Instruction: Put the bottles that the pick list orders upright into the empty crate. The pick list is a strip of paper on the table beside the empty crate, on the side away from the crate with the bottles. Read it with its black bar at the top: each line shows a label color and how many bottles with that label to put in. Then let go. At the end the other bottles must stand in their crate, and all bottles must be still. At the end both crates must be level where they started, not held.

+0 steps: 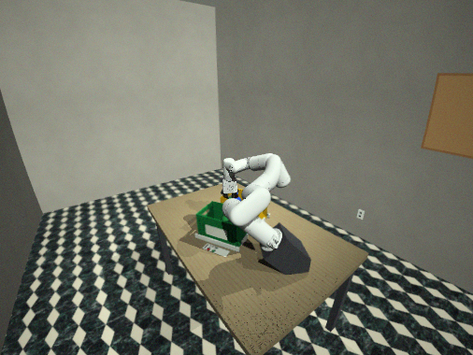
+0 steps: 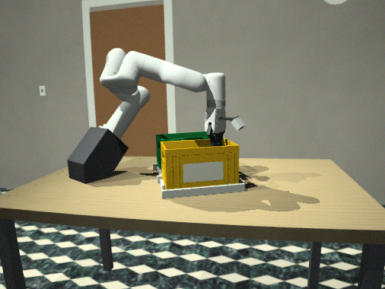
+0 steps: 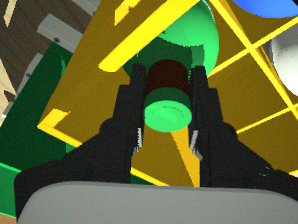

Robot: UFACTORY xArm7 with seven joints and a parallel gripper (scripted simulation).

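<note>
The blue-capped bottle lies 6 cm ahead of my hand, 7 cm to the right of it and 7 cm below it. Round my hand: green-capped bottle: 15 cm behind, 7 cm to the left, 7 cm below; yellow crate: 4 cm behind, 9 cm to the right, 7 cm below; white-topped bottle: 2 cm behind, 12 cm to the right, 7 cm below.
</note>
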